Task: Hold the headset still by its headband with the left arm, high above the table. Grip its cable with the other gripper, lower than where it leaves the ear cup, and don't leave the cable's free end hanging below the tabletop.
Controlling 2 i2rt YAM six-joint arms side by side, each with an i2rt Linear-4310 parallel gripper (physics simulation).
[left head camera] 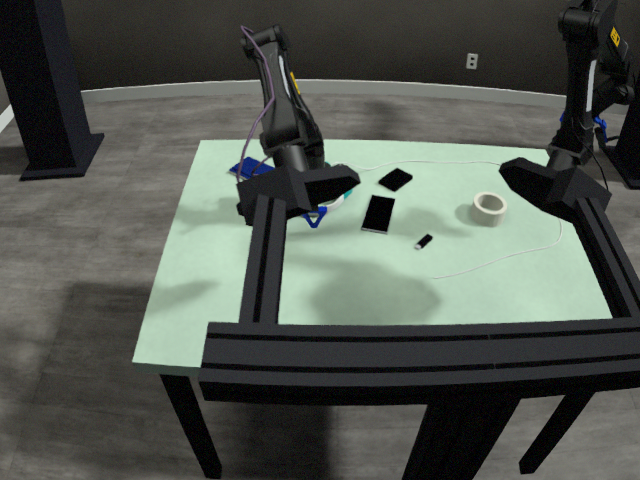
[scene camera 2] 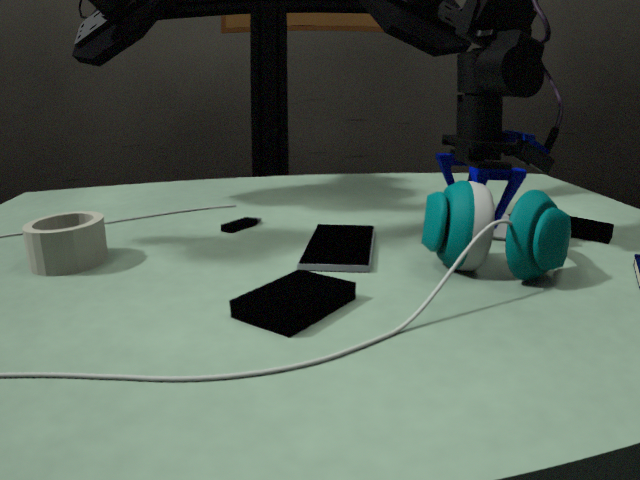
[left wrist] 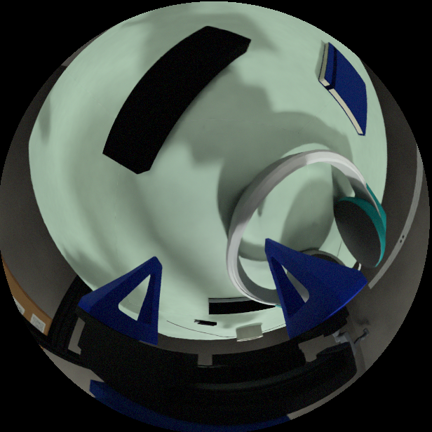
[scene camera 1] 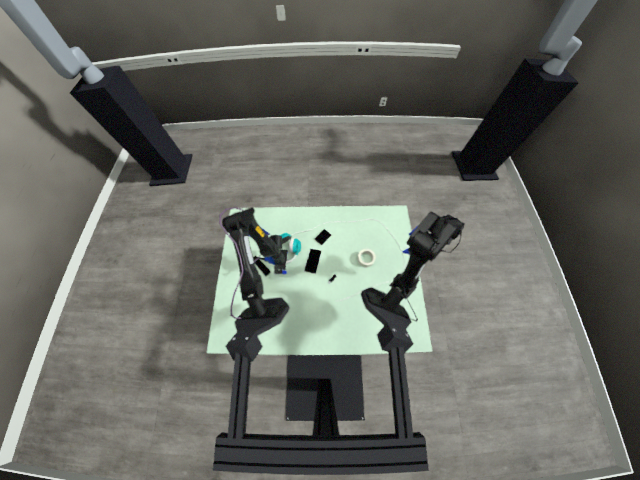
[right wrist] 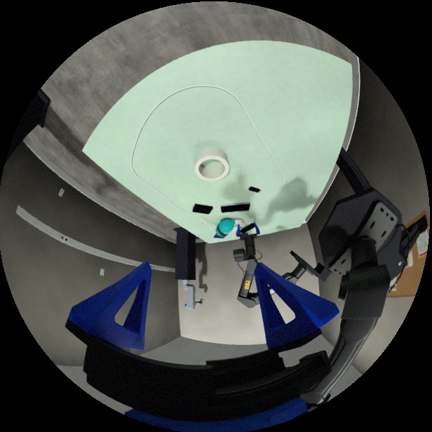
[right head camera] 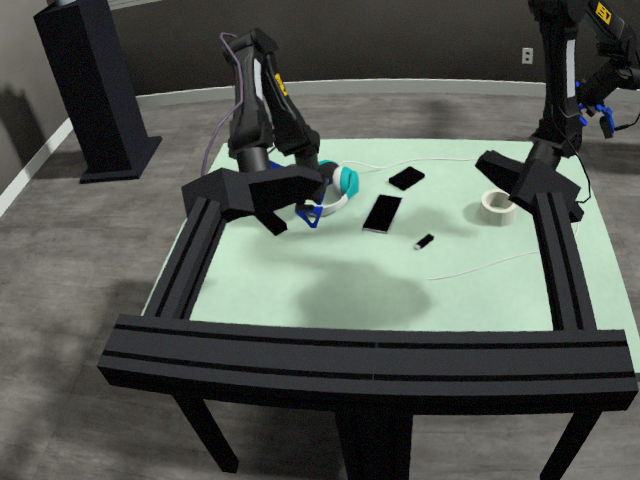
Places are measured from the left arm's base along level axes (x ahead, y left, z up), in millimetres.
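Pixels of known places: left gripper, fingertip midpoint: [left head camera: 314,215] [scene camera 1: 283,265] [right head camera: 316,215]; left arm's base at its link origin: [scene camera 2: 419,3] [scene camera 1: 260,313]; right arm's base at its link origin: [scene camera 2: 121,7] [scene camera 1: 387,306].
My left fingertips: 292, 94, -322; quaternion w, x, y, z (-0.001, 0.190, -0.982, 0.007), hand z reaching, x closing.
Ahead of a thing's pixels: the offset from my left fingertips to its top centre, as dx, dy, dz. Level surfaces: height alone.
The headset, teal cups and white headband, lies at the table's left [right head camera: 349,181] [scene camera 1: 296,246] [scene camera 2: 457,227] [left wrist: 236,235]. Its white cable [left head camera: 509,255] [scene camera 2: 175,378] [right wrist: 202,86] leaves an ear cup and loops over the table to the right; its free end lies on the tabletop. My left gripper [right head camera: 317,212] [left wrist: 208,255] is open, low at the headband. In the left wrist view, part of the band shows between the fingertips, close to one finger; contact cannot be told. My right gripper [scene camera 1: 408,240] [right wrist: 203,269] is open and empty, raised near the table's right edge, away from the cable.
A beige tape roll @[+221, -441, +27] [left head camera: 488,215] [scene camera 2: 67,250], a phone @[+96, -150, -12] [left head camera: 378,213], a black box @[+264, -148, -6] [left head camera: 395,179] and a small USB stick @[+33, -295, -12] [left head camera: 423,241] lie on the green table @[dz -21] [left head camera: 170,310]. A blue book [left wrist: 350,95] and a long black block [left wrist: 165,100] lie near the headset.
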